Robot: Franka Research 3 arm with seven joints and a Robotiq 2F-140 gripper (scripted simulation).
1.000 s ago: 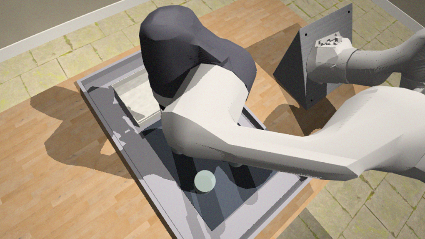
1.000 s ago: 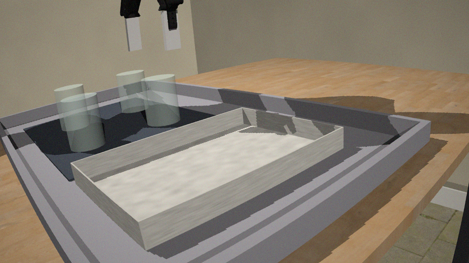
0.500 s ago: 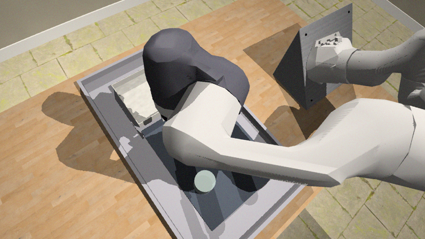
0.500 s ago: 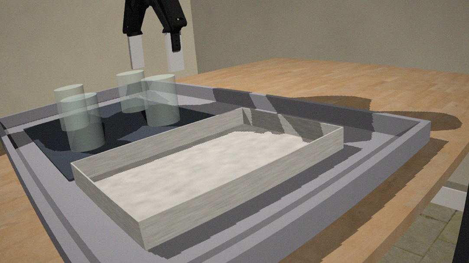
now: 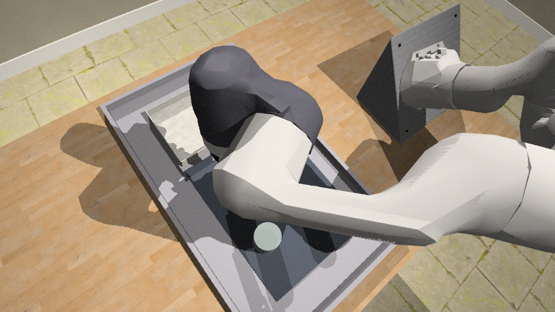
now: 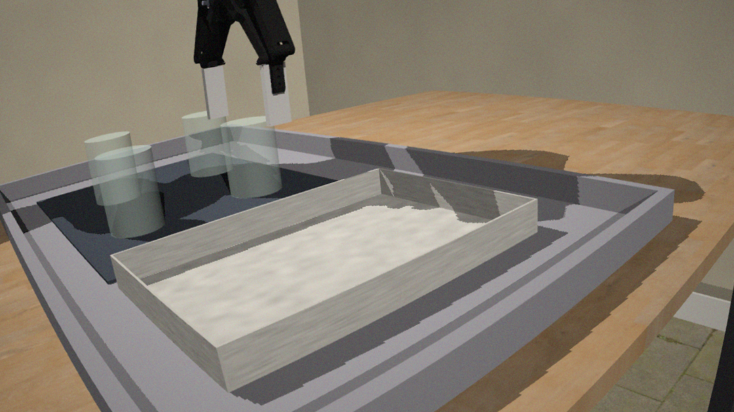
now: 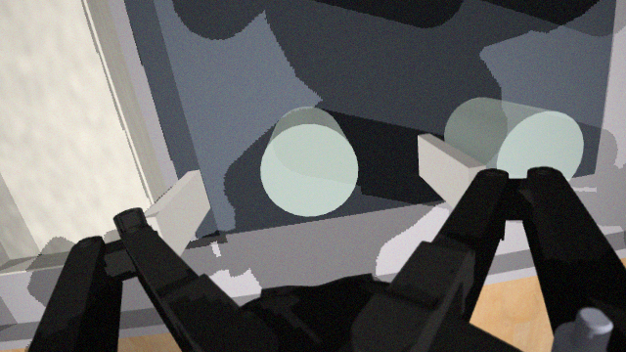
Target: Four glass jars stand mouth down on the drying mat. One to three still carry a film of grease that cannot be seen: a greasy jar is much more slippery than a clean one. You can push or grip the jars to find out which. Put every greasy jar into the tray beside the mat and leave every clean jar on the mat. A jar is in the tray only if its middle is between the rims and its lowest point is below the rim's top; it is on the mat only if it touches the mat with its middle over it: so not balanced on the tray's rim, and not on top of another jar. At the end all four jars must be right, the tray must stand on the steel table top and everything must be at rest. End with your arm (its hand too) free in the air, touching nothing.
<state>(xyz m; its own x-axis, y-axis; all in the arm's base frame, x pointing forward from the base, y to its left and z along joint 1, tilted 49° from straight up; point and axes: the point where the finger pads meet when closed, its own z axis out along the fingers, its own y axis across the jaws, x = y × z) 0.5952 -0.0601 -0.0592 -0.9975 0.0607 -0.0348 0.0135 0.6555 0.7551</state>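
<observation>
The steel table top lies 100 mm below my hand, 60 mm behind it and 30 mm to the right of it. Also, from my hand: dark drying mat: 100 mm below, 80 mm to the left, 70 mm behind; tray: 240 mm to the right, 90 mm below, 80 mm behind.
</observation>
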